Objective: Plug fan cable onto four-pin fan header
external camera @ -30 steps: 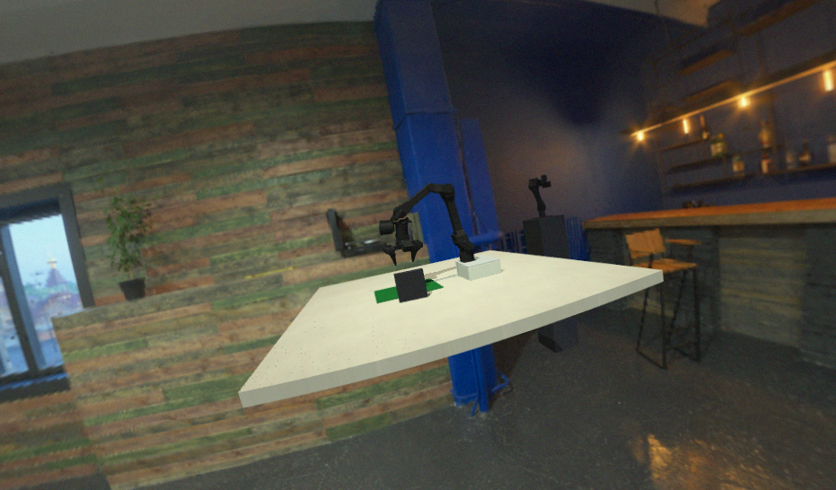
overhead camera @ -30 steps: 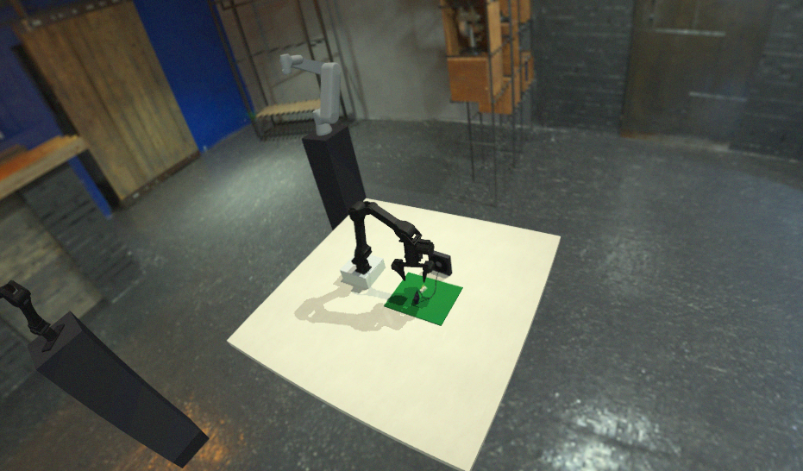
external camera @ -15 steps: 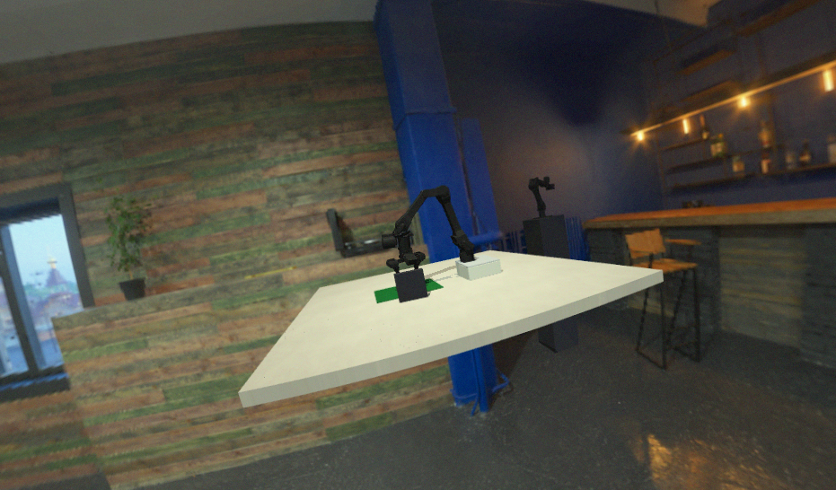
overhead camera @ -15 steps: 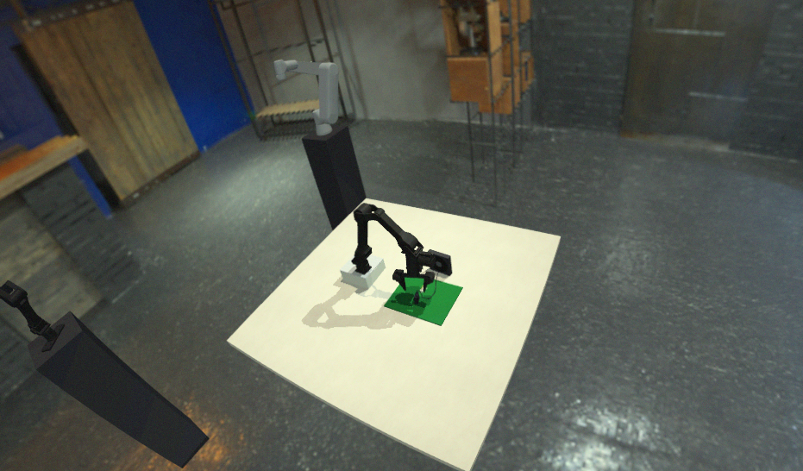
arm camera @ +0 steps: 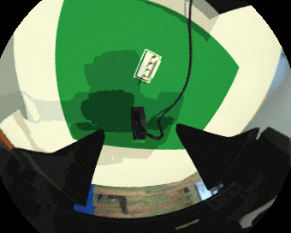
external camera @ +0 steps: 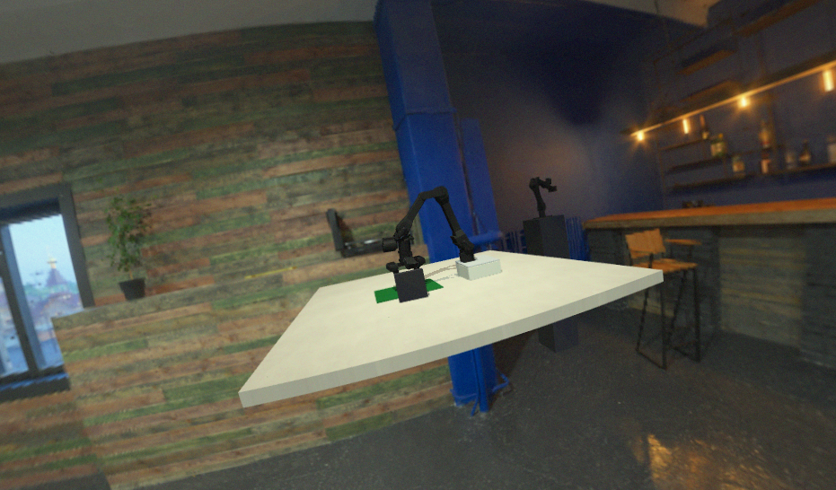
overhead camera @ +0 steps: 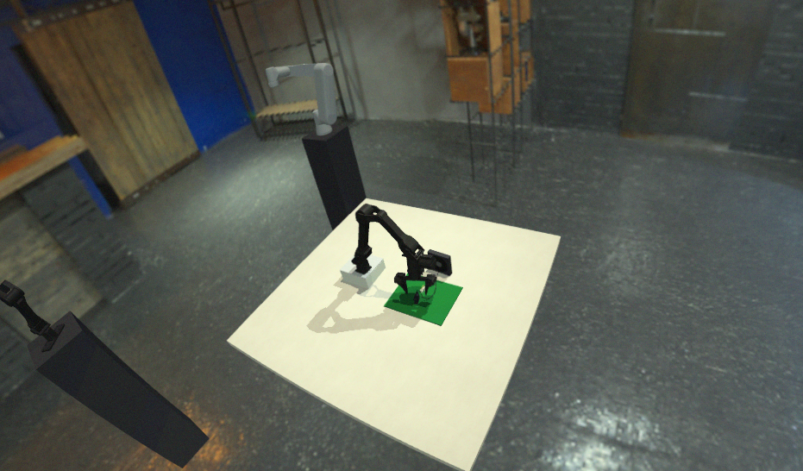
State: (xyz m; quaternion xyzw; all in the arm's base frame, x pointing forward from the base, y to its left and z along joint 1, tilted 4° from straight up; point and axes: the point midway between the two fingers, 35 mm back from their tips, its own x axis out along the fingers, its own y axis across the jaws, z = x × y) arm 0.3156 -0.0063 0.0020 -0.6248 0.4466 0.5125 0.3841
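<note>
The black plug is 10 mm to the right of my gripper tip and 20 mm below it. The rest, counted from my gripper tip: black fan box (10 mm ahead, 210 mm to the left, 20 mm above); pale header (10 mm behind, 70 mm to the left, 40 mm below); green board (20 mm ahead, 30 mm to the left, 60 mm below).
</note>
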